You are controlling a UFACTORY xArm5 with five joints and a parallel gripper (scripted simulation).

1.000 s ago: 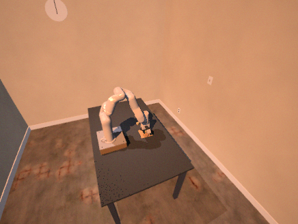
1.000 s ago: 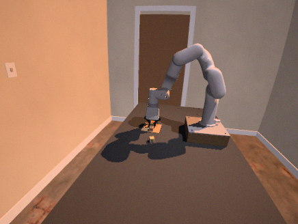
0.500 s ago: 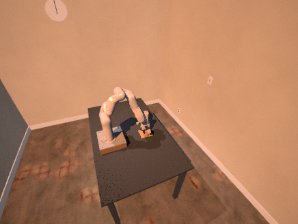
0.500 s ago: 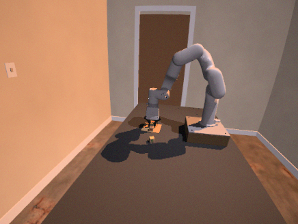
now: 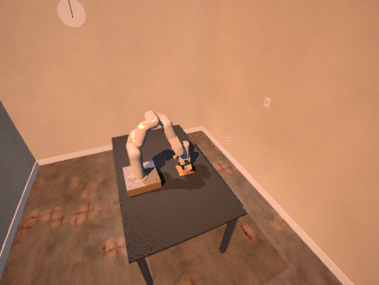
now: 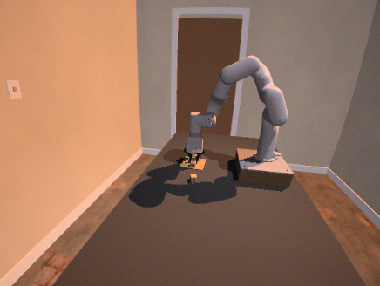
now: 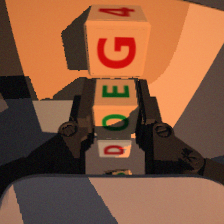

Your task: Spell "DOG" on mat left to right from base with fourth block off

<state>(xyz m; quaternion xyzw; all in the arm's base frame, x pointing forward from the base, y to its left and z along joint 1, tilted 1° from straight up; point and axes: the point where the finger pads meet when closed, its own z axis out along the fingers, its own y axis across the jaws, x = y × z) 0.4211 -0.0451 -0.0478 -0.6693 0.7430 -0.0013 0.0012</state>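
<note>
My gripper is now 3 cm above the orange mat.
</note>
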